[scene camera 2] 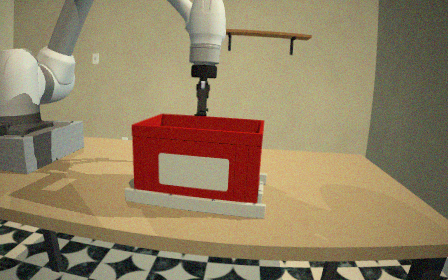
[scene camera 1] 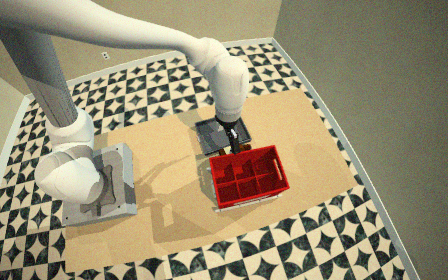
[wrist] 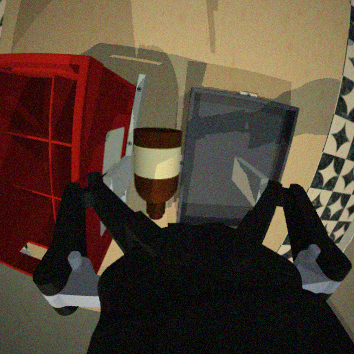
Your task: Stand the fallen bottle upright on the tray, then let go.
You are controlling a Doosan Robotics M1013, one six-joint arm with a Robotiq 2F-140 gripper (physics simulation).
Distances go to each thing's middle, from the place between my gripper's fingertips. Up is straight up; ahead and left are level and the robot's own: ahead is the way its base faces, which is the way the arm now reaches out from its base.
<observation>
I see the brown bottle [wrist: 156, 150] 6 cm below my hand, 4 cm to the right of it and 4 cm ahead of it. Also, from my hand: white rail [scene camera 2: 243, 209] (29 cm to the right, 8 cm below).
</observation>
